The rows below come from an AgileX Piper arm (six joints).
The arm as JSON. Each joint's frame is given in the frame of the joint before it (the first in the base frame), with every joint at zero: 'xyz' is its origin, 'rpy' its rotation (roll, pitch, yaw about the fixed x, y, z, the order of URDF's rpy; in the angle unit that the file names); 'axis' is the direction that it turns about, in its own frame. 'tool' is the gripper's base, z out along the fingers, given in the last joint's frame.
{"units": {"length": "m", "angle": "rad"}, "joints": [
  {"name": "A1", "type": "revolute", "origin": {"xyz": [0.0, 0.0, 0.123], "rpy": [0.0, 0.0, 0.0]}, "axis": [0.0, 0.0, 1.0]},
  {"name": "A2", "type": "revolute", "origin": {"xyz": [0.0, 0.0, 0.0], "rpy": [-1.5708, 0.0, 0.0]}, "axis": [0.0, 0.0, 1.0]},
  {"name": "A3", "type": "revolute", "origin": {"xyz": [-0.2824, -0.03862, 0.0], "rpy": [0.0, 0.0, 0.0]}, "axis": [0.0, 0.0, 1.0]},
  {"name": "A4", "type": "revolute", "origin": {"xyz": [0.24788, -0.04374, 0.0], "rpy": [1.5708, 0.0, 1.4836]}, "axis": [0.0, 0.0, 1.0]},
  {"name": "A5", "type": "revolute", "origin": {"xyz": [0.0, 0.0, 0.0], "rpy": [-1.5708, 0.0, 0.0]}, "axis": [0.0, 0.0, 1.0]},
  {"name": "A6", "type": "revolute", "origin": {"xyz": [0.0, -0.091, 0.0], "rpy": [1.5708, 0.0, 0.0]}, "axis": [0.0, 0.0, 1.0]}
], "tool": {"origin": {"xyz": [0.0, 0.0, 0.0], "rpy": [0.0, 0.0, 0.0]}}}
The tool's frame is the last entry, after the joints.
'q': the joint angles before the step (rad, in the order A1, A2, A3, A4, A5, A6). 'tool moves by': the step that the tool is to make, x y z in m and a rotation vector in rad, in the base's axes. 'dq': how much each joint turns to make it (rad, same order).
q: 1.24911, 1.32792, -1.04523, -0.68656, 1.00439, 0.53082
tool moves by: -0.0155, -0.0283, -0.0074, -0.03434, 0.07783, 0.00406
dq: 0.00622, -0.09993, 0.09216, 0.09064, 0.04597, -0.05452
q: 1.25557, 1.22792, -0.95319, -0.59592, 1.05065, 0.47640
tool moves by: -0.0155, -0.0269, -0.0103, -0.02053, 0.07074, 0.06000
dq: -0.00040, -0.10865, 0.10257, 0.09728, 0.00390, -0.09782
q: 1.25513, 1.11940, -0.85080, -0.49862, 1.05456, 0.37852
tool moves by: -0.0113, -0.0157, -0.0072, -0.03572, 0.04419, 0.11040
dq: -0.00032, -0.07017, 0.06115, 0.08352, 0.00039, -0.14685
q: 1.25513, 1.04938, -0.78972, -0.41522, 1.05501, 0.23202
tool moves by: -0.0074, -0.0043, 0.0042, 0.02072, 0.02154, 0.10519
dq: 0.00002, -0.04240, 0.00528, 0.07380, -0.01756, -0.12631
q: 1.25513, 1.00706, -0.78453, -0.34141, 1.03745, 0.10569
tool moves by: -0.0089, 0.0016, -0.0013, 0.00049, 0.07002, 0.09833
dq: 0.00019, -0.00675, -0.00012, 0.11831, -0.00253, -0.12749
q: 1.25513, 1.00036, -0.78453, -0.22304, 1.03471, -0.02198
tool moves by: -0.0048, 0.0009, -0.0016, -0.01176, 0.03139, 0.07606
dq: -0.00040, -0.00010, 0.00187, 0.06428, 0.00379, -0.09458
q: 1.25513, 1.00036, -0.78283, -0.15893, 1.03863, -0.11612
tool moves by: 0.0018, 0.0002, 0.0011, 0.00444, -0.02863, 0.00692
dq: 0.00174, -0.00172, -0.00021, -0.02638, -0.01130, 0.00016
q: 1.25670, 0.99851, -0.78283, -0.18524, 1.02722, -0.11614
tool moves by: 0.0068, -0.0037, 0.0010, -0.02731, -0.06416, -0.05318
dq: -0.00021, 0.00020, 0.00005, -0.09662, 0.01996, 0.06783
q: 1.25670, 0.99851, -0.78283, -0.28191, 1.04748, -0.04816
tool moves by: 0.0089, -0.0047, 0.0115, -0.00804, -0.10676, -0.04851
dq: 0.00041, -0.01019, -0.02570, -0.12752, 0.03028, 0.06061
